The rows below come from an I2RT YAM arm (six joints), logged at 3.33 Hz.
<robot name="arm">
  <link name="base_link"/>
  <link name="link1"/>
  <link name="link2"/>
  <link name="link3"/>
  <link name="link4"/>
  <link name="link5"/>
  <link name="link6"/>
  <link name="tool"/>
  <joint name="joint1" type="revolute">
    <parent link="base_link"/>
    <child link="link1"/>
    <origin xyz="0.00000 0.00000 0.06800" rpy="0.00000 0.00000 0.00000"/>
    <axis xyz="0 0 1"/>
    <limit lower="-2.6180" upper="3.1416"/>
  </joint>
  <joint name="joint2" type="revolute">
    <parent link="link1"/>
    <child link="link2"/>
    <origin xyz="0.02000 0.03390 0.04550" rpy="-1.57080 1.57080 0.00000"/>
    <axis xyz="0 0 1"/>
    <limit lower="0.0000" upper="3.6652"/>
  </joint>
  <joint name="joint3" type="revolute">
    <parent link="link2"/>
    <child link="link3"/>
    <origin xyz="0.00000 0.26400 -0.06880" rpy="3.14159 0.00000 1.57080"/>
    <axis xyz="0 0 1"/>
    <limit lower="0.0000" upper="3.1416"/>
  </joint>
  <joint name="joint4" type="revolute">
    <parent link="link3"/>
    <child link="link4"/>
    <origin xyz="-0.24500 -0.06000 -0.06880" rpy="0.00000 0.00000 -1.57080"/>
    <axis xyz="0 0 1"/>
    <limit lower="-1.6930" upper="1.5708"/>
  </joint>
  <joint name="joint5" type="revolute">
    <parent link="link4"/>
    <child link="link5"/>
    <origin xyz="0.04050 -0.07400 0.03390" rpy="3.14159 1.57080 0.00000"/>
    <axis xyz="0 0 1"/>
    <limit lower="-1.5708" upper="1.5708"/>
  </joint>
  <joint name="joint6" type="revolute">
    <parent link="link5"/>
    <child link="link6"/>
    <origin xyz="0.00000 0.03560 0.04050" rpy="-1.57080 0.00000 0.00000"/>
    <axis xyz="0 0 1"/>
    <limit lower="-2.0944" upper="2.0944"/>
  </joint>
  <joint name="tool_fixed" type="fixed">
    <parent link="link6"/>
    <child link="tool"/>
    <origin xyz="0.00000 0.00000 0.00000" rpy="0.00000 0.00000 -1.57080"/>
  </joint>
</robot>
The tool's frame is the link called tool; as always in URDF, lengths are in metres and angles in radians.
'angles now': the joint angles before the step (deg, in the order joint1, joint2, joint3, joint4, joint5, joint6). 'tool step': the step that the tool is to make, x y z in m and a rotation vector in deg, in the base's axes. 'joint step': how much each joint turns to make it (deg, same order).
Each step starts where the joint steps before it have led.
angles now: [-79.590 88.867 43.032 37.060 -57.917 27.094]
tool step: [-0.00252 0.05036 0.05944 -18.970 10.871 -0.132]
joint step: [1.738 -18.399 1.569 -23.707 4.549 -24.459]
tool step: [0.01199 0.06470 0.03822 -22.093 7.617 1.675]
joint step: [7.687 -16.226 -1.364 -9.810 8.197 -18.621]
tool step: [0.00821 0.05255 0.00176 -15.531 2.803 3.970]
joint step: [9.416 -11.891 -5.235 -1.363 6.135 -11.460]
